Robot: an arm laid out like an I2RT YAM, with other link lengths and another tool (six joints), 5 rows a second.
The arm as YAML. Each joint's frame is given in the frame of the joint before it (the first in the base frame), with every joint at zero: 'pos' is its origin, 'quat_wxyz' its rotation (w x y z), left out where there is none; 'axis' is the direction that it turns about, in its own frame. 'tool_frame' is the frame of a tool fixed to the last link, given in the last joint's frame.
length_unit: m
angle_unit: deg
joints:
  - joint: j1
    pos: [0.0, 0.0, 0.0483]
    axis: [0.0, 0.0, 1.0]
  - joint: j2
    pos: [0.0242, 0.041, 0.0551]
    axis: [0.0, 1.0, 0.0]
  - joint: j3
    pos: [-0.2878, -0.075, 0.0]
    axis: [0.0, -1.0, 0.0]
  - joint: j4
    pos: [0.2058, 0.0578, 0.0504]
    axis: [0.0, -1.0, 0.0]
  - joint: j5
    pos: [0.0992, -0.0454, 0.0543]
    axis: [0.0, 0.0, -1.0]
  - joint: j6
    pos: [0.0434, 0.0, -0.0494]
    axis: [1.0, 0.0, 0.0]
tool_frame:
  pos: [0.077, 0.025, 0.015]
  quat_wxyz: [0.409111, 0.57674, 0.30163, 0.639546]
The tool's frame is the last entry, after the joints.
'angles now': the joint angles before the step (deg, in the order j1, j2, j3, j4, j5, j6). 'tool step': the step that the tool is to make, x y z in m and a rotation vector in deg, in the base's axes. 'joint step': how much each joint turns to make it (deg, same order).
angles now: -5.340, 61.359, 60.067, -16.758, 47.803, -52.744
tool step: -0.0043, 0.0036, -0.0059, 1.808, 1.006, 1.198
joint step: -0.017, -0.699, 0.373, -3.537, -1.711, 1.771
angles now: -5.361, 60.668, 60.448, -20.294, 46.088, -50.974
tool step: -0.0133, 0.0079, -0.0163, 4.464, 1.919, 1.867
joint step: -0.043, -2.100, -0.303, -7.226, -3.439, 4.427
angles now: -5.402, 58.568, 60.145, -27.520, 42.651, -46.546
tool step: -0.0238, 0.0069, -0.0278, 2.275, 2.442, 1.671
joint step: -0.045, -5.100, -5.539, -3.093, -2.465, 1.337
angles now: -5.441, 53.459, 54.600, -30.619, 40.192, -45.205
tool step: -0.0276, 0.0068, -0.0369, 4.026, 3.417, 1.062
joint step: -0.812, -5.262, -5.968, -4.767, -3.535, 2.674
